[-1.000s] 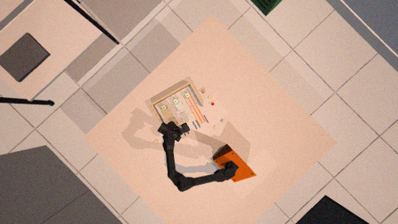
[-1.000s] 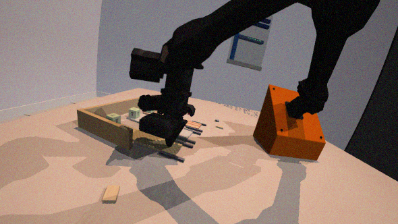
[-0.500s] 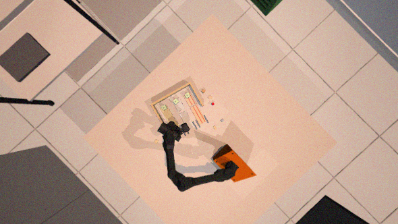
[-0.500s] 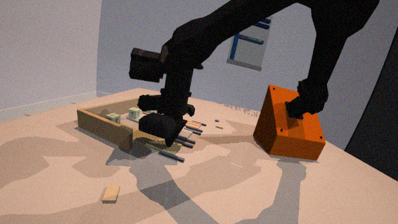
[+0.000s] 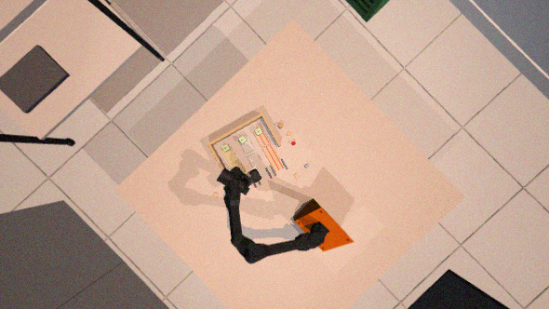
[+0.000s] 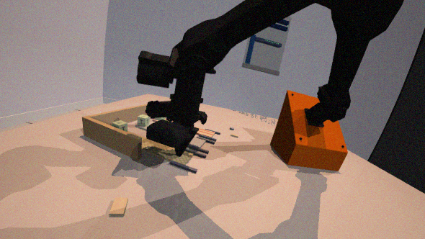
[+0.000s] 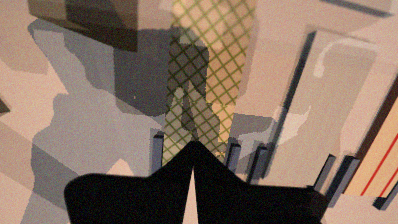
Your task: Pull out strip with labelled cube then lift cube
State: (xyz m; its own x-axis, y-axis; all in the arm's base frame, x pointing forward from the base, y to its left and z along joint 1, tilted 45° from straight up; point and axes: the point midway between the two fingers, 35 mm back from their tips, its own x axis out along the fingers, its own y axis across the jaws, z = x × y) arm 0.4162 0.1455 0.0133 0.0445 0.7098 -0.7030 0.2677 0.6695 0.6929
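The yellow checked strip lies 9 cm ahead of my gripper tip and 3 cm to the right of it.
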